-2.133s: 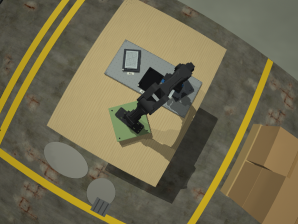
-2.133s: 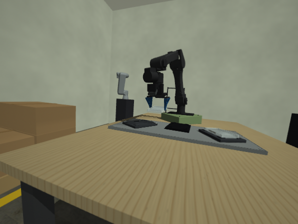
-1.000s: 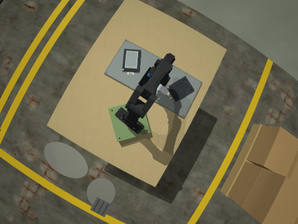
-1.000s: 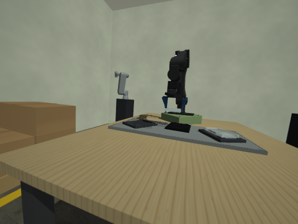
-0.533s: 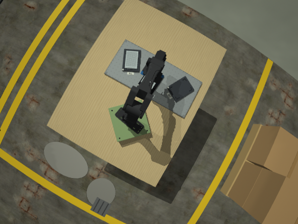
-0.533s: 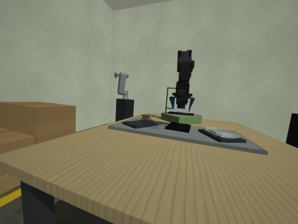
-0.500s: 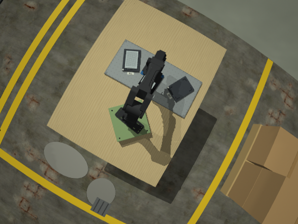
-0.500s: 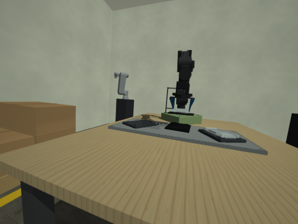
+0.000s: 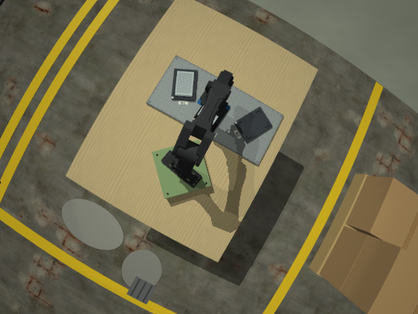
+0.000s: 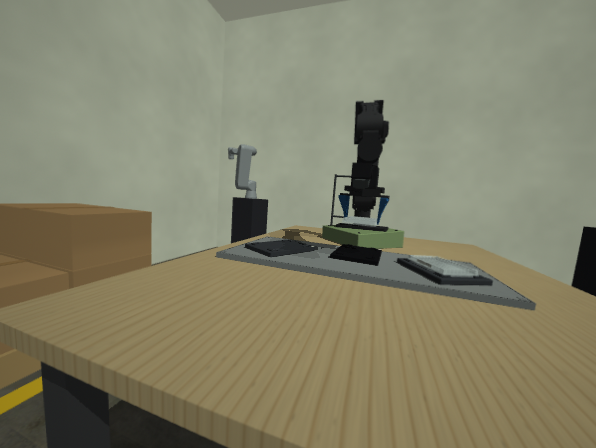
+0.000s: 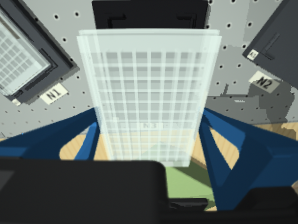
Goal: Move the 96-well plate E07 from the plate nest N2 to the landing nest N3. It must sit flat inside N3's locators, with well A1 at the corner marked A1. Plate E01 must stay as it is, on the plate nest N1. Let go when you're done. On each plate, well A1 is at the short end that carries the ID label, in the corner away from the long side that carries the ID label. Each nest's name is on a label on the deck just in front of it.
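The black nest N3 is 100 mm below my hand. Round my hand: black nest N2: 100 mm ahead, 200 mm to the right, 100 mm below; then N2 label: 170 mm to the right, 100 mm below; then N1 label: 50 mm behind, 140 mm to the left, 100 mm below.
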